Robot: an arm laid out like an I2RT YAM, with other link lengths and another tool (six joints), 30 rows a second.
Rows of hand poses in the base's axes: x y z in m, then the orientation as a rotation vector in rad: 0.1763, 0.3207, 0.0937, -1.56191, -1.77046, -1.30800; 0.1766, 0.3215, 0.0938, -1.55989, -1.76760, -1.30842; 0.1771, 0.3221, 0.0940, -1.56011, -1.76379, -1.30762; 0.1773, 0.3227, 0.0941, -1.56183, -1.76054, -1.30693; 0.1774, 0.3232, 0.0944, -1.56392, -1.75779, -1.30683; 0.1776, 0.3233, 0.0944, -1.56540, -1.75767, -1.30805; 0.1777, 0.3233, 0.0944, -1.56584, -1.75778, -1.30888; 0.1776, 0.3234, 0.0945, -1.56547, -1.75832, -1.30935; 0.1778, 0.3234, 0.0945, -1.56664, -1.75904, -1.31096; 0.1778, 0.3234, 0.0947, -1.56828, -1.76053, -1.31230; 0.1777, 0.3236, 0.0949, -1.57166, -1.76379, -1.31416; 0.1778, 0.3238, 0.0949, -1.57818, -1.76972, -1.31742; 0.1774, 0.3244, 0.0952, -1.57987, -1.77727, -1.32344; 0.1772, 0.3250, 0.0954, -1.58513, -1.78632, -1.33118; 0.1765, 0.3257, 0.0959, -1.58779, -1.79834, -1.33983
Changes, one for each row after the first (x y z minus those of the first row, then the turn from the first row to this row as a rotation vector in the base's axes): 0.0003, 0.0008, 0.0001, 0.00288, 0.00116, 0.00086; 0.0008, 0.0014, 0.0003, 0.00512, 0.00369, 0.00045; 0.0010, 0.0020, 0.0004, 0.00635, 0.00588, -0.00097; 0.0011, 0.0025, 0.0007, 0.00722, 0.00743, -0.00279; 0.0013, 0.0026, 0.0007, 0.00692, 0.00669, -0.00428; 0.0014, 0.0026, 0.0007, 0.00684, 0.00608, -0.00487; 0.0013, 0.0027, 0.0008, 0.00676, 0.00548, -0.00470; 0.0015, 0.0027, 0.0008, 0.00613, 0.00404, -0.00598; 0.0015, 0.0027, 0.0010, 0.00472, 0.00239, -0.00739; 0.0014, 0.0029, 0.0012, 0.00149, -0.00049, -0.00995; 0.0015, 0.0031, 0.0012, -0.00457, -0.00564, -0.01481; 0.0011, 0.0037, 0.0015, -0.00894, -0.01359, -0.01706; 0.0009, 0.0043, 0.0017, -0.01551, -0.02340, -0.02221; 0.0002, 0.0050, 0.0022, -0.02269, -0.03541, -0.02548
